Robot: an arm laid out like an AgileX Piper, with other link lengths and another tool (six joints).
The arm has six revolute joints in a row. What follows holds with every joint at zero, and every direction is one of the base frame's.
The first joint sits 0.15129 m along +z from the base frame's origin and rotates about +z.
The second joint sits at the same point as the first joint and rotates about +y.
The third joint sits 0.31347 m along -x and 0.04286 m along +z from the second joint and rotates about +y.
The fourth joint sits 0.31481 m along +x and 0.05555 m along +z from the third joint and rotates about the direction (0.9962, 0, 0.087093).
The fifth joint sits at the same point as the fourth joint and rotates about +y.
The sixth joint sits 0.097 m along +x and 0.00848 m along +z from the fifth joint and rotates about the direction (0.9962, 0, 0.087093).
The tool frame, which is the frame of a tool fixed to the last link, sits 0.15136 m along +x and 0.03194 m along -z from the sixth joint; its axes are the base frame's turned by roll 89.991, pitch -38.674 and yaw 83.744 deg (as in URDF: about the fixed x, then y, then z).
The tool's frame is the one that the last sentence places.
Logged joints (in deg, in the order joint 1, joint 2, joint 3, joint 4, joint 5, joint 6), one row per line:
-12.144 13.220 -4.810 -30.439 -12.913 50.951
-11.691 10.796 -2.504 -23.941 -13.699 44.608
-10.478 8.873 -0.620 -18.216 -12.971 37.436
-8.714 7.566 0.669 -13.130 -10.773 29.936
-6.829 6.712 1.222 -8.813 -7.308 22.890
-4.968 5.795 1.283 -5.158 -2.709 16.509
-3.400 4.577 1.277 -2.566 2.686 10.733
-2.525 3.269 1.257 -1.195 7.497 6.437
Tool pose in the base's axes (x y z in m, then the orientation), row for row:
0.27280 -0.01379 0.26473 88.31 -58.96 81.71
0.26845 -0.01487 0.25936 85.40 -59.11 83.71
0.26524 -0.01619 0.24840 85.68 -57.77 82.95
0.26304 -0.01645 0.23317 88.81 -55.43 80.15
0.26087 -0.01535 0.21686 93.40 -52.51 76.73
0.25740 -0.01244 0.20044 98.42 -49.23 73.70
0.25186 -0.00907 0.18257 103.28 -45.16 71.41
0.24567 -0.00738 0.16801 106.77 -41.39 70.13
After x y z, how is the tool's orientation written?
As angles about the fixed x, y, z axes (roll, pitch, yaw), in degrees.
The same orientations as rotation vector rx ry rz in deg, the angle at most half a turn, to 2 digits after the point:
107.68 20.24 104.28
106.11 19.25 105.25
105.45 19.97 104.00
105.98 22.27 101.09
107.41 25.66 97.31
109.35 29.87 93.20
111.15 35.02 88.51
112.24 39.49 84.33

